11 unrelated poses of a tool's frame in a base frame.
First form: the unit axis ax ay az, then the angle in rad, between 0 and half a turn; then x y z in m.
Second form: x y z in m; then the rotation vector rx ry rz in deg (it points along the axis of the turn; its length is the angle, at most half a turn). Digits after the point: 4 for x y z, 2 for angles.
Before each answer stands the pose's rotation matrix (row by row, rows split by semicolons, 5 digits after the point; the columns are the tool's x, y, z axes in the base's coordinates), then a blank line. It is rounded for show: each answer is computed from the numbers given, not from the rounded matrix.
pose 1, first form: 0.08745 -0.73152 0.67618 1.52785 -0.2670 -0.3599 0.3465
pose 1, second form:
0.05025 -0.73679 -0.67426; 0.61433 0.55509 -0.56078; 0.78744 -0.38604 0.48053

-0.2670 -0.3599 0.3465 7.66 -64.04 59.19
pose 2, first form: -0.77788 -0.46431 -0.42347 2.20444 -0.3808 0.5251 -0.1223
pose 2, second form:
0.37127 0.91628 0.15027; 0.23376 -0.24886 0.93991; 0.89862 -0.31384 -0.30658

-0.3808 0.5251 -0.1223 -98.25 -58.64 -53.49
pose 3, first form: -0.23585 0.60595 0.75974 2.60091 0.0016 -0.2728 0.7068
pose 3, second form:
-0.75404 -0.65649 -0.02091; 0.12561 -0.17539 0.97645; -0.64470 0.73366 0.21471

0.0016 -0.2728 0.7068 -35.15 90.30 113.22
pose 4, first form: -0.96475 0.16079 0.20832 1.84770 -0.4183 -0.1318 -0.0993
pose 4, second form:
0.91182 -0.39792 -0.10126; 0.00285 -0.24046 0.97066; -0.41059 -0.88535 -0.21812

-0.4183 -0.1318 -0.0993 -102.13 17.02 22.05
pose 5, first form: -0.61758 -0.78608 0.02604 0.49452 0.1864 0.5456 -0.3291
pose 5, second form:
0.92589 0.04580 -0.37501; 0.07052 0.95423 0.29066; 0.37115 -0.29556 0.88028

0.1864 0.5456 -0.3291 -17.50 -22.27 0.74
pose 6, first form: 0.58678 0.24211 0.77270 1.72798 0.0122 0.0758 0.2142
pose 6, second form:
0.24167 -0.59887 0.76351; 0.92748 -0.08874 -0.36318; 0.28526 0.79591 0.53400

0.0122 0.0758 0.2142 58.09 23.97 76.50
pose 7, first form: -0.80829 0.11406 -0.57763 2.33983 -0.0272 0.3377 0.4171
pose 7, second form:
0.41225 0.25877 0.87355; -0.57138 -0.67338 0.46912; 0.70963 -0.69253 -0.12975

-0.0272 0.3377 0.4171 -108.36 15.29 -77.44
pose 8, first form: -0.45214 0.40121 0.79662 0.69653 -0.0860 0.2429 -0.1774
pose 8, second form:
0.81469 -0.55333 0.17350; 0.46882 0.80457 0.36452; -0.34130 -0.21563 0.91489

-0.0860 0.2429 -0.1774 -18.04 16.01 31.79
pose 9, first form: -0.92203 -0.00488 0.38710 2.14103 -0.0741 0.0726 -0.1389
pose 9, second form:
0.76923 -0.31892 -0.55369; 0.33278 -0.53979 0.77323; -0.54548 -0.77905 -0.30909

-0.0741 0.0726 -0.1389 -113.11 -0.60 47.49
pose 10, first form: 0.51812 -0.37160 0.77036 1.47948 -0.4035 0.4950 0.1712
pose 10, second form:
0.33516 -0.94213 -0.00731; 0.59218 0.21669 -0.77613; 0.73280 0.25580 0.63053

-0.4035 0.4950 0.1712 43.92 -31.50 65.30
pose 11, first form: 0.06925 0.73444 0.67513 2.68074 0.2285 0.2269 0.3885
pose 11, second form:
-0.88658 -0.20382 0.41524; 0.39665 0.12686 0.90916; -0.23799 0.97075 -0.03162

0.2285 0.2269 0.3885 10.64 112.81 103.70
